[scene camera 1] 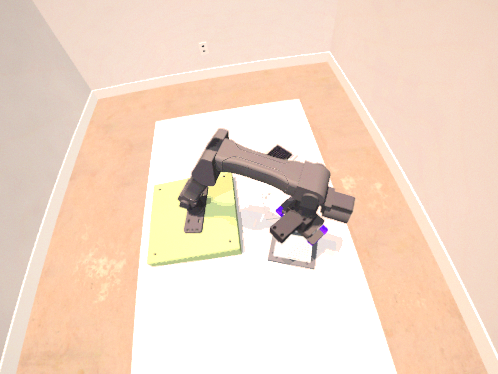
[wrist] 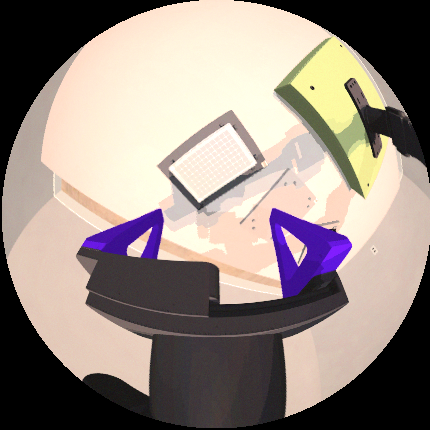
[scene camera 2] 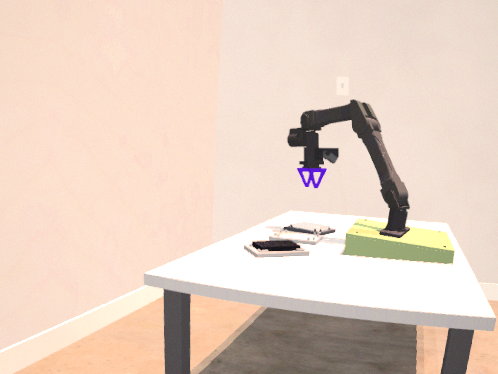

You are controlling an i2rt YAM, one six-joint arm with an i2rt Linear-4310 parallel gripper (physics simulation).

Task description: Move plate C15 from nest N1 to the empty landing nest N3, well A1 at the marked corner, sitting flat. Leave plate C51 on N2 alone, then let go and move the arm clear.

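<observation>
My gripper (scene camera 1: pixel 302 220) (scene camera 2: pixel 311 186) (wrist: pixel 216 213) is open and empty, high above the table. In the wrist view its two purple fingers stand wide apart, below the white plate. That white plate (scene camera 1: pixel 292 250) (scene camera 2: pixel 308 227) (wrist: pixel 213 162) lies on a dark grey nest (scene camera 1: pixel 300 264) (scene camera 2: pixel 327 230) (wrist: pixel 194 142). A black plate (scene camera 1: pixel 279 153) (scene camera 2: pixel 276 245) lies on a light nest (scene camera 2: pixel 280 253). Between them is an empty pale nest (scene camera 2: pixel 287 238) (wrist: pixel 280 205) with small pegs, mostly hidden by the arm in scene camera 1. Plate labels, nest labels and the A1 corner mark cannot be read.
The arm's base stands on a thick lime-green block (scene camera 1: pixel 170 220) (scene camera 2: pixel 400 249) (wrist: pixel 325 100) beside the nests. The white table (scene camera 1: pixel 225 310) (scene camera 2: pixel 350 280) carries everything. The arm's shadow falls across part of the nest area. Walls stand beyond the table.
</observation>
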